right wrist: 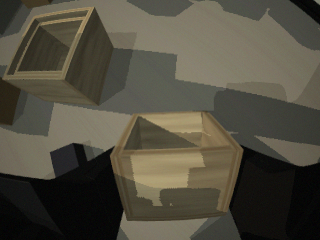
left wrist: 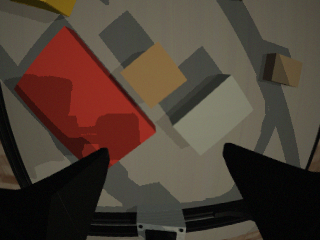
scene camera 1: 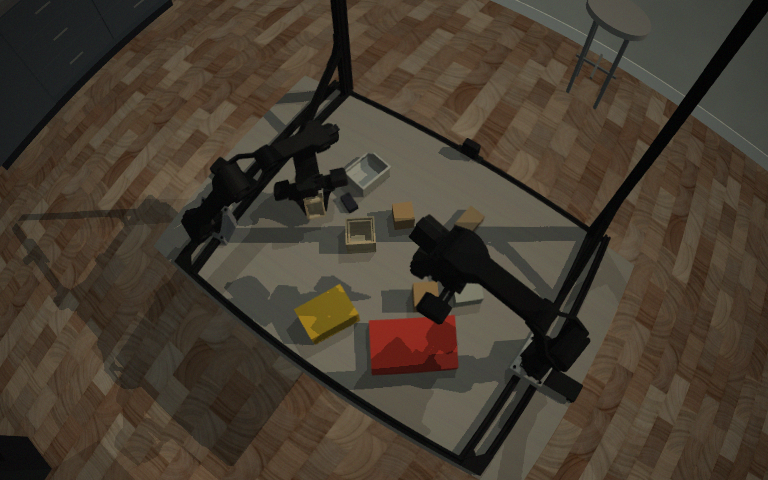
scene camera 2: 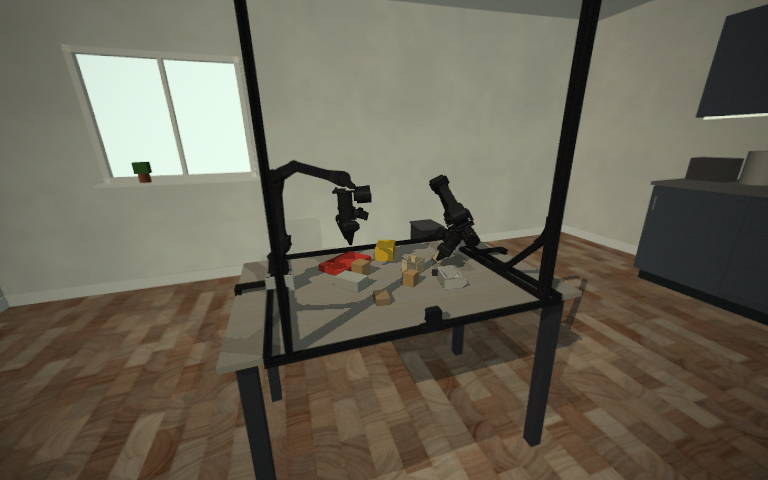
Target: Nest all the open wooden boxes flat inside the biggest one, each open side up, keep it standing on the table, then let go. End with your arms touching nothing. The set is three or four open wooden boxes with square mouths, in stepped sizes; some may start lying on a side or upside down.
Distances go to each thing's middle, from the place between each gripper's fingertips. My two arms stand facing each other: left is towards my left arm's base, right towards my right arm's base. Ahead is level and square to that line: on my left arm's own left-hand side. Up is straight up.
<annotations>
Now: the dark block (right wrist: 64, 159) 70 mm to the left of my right hand (scene camera 1: 316, 212), 60 mm below it and 60 mm behind it. The rest, counted from my right hand: grey block (left wrist: 217, 108): 430 mm to the left, 50 mm below, 20 mm ahead; yellow block (scene camera 1: 331, 312): 240 mm ahead, 160 mm to the left, 30 mm below; red block (scene camera 1: 413, 345): 370 mm to the left, 220 mm ahead, 50 mm below.
Right now my left hand (scene camera 1: 448, 290) is 17 cm above the grey block, 8 cm past it and 3 cm to the right of it. Also, from my left hand: dark block (33 cm to the right, 18 cm below, 17 cm behind); then yellow block (24 cm to the right, 16 cm below, 13 cm ahead); then red block (17 cm below, 11 cm ahead, 2 cm to the right).
</annotations>
